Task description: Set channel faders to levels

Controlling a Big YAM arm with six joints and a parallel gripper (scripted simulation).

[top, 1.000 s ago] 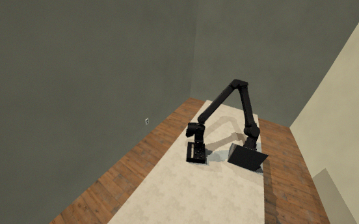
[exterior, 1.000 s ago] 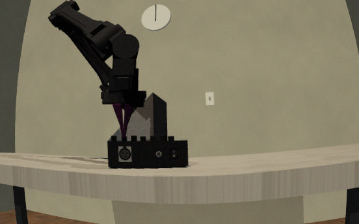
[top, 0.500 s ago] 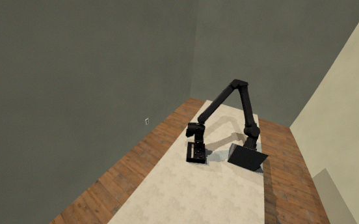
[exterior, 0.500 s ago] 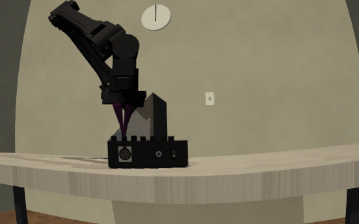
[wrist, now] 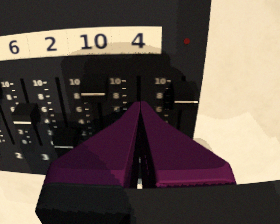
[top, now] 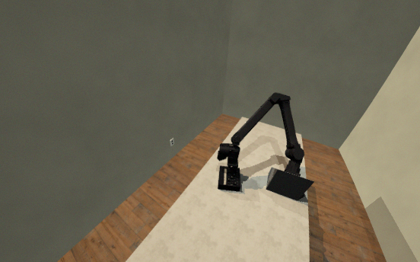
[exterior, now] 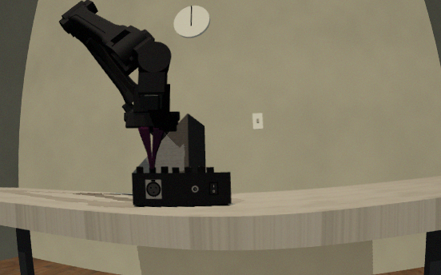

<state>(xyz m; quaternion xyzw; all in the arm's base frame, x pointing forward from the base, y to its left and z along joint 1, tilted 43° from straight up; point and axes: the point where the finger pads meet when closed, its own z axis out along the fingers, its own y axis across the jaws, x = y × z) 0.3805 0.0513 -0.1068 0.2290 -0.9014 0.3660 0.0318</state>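
My gripper is now 10 mm to the left of the channel 6 fader, 10 mm past it and 10 mm above it. Also, from my hand: master fader 20 mm to the right, 20 mm ahead, 10 mm below; channel 5 fader 30 mm to the left, 10 mm below; channel 4 fader 40 mm behind, 30 mm to the left, 10 mm below.
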